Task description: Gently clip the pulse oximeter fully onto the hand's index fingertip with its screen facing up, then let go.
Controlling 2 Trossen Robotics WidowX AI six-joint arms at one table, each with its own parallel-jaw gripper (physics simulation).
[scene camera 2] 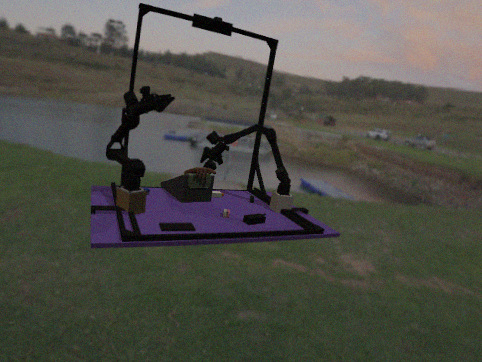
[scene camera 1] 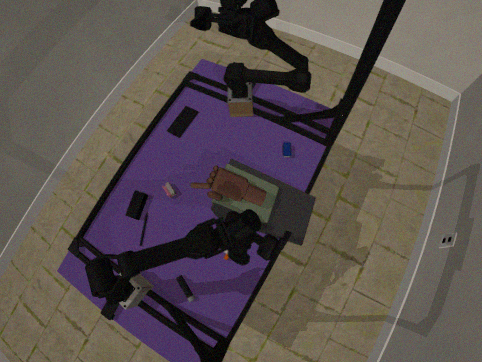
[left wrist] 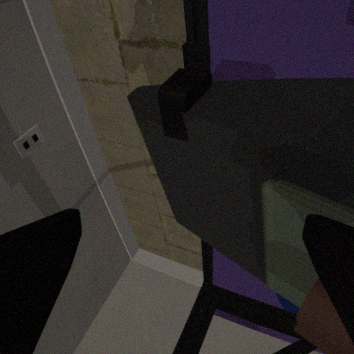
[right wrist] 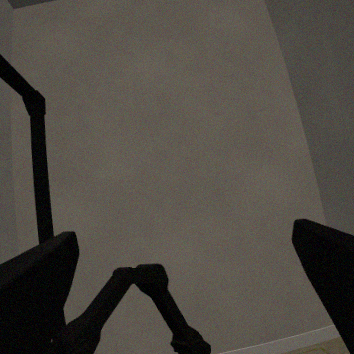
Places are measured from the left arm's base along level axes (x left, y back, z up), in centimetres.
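Pixels of known places: left gripper, fingertip midpoint: [scene camera 2: 201,166] [scene camera 1: 265,232] [left wrist: 194,223]; right gripper, fingertip midpoint: [scene camera 2: 172,96] [scene camera 1: 204,26] [right wrist: 186,236]; left arm's base, origin of the base link: [scene camera 2: 283,193]; right arm's base, origin of the base link: [scene camera 2: 131,188] [scene camera 1: 239,91].
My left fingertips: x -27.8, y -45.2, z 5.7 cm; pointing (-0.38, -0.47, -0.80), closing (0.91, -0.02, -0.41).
Note:
For each thing: its top centre in the pictures, then the offset to it from my left fingertips. Level surfaces: height alone.
- small blue item, middle of its top: [left wrist: 288,305] [scene camera 1: 287,148] dx +13.0, dy -33.9, dz -13.0 cm
- small pink-and-white item, middle of its top: [scene camera 1: 167,188] [scene camera 2: 226,210] dx +41.8, dy +7.2, dz -13.1 cm
- orange piece, middle of its top: [scene camera 1: 232,247] dx +7.6, dy +9.9, dz -13.5 cm
- black slab, middle of its top: [scene camera 2: 177,226] [scene camera 1: 182,120] dx +59.0, dy -20.4, dz -15.4 cm
- black box, middle of its top: [scene camera 1: 134,204] [scene camera 2: 255,215] dx +48.9, dy +20.3, dz -12.7 cm
- thin dark stick, middle of its top: [scene camera 1: 143,228] dx +40.6, dy +25.7, dz -15.3 cm
- dark cylinder, middle of its top: [scene camera 1: 184,288] dx +12.4, dy +32.5, dz -13.5 cm
- purple table, its level: dz -16.3 cm
A brown hand [scene camera 1: 231,184] [scene camera 2: 200,170] [left wrist: 322,317] rests palm-down or palm-up, unclear, on a pale green pad over a dark sloped block. Its index finger [scene camera 1: 200,185] points left, bare, in scene camera 1. A small blue item [scene camera 1: 286,149] [left wrist: 287,303] lies above the hand there; a small pink-and-white item [scene camera 1: 169,190] [scene camera 2: 226,213] lies left of the fingertip. Which is the pulse oximeter cannot be told. My left gripper [scene camera 1: 255,250] [scene camera 2: 207,163] [left wrist: 194,223] is open and empty, raised near the block. My right gripper [scene camera 2: 171,98] [right wrist: 186,236] is open and empty, high above its base.
An orange piece [scene camera 1: 226,255] shows below the left arm. A black slab [scene camera 1: 182,121], a black box [scene camera 1: 136,205], a thin dark stick [scene camera 1: 144,229] and a dark cylinder [scene camera 1: 184,288] lie on the purple table [scene camera 1: 150,165]. Black frame bars border it, with an upright overhead frame [scene camera 2: 265,90].

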